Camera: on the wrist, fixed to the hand. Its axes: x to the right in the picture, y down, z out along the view.
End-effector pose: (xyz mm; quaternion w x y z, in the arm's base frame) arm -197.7 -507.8 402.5 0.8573 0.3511 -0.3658 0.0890
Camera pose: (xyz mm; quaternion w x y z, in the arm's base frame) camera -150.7 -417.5 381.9 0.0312 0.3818 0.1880 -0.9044
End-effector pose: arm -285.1 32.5 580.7 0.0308 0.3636 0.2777 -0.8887
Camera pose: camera -222.2 53.3 500.7 0.8251 0.4279 -0.3533 0.1062
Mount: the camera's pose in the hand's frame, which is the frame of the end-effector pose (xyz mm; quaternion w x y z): 10.0 36.3 -96.8 0.0115 0.0023 -0.1789 -0.9838
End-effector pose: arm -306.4 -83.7 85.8 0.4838 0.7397 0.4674 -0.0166
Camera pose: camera -316.5 -9.6 157.9 0.0712 -0.4532 0.6465 -0.6096
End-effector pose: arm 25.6 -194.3 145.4 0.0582 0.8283 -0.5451 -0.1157
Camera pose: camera 21.8 -220.8 245.7 0.2126 -0.5252 -0.7979 0.2055
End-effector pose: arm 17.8 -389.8 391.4 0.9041 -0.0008 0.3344 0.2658
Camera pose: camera -51.8 -371.2 316.6 0.3317 -0.2794 -0.1581 -0.8871
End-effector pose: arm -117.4 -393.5 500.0 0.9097 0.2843 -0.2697 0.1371
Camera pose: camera -83.9 -306.2 454.7 0.0964 0.2952 0.1142 -0.9437
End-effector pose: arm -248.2 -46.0 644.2 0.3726 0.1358 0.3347 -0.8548
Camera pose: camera -230.3 -4.4 550.7 0.7771 0.4798 -0.0688 0.4015
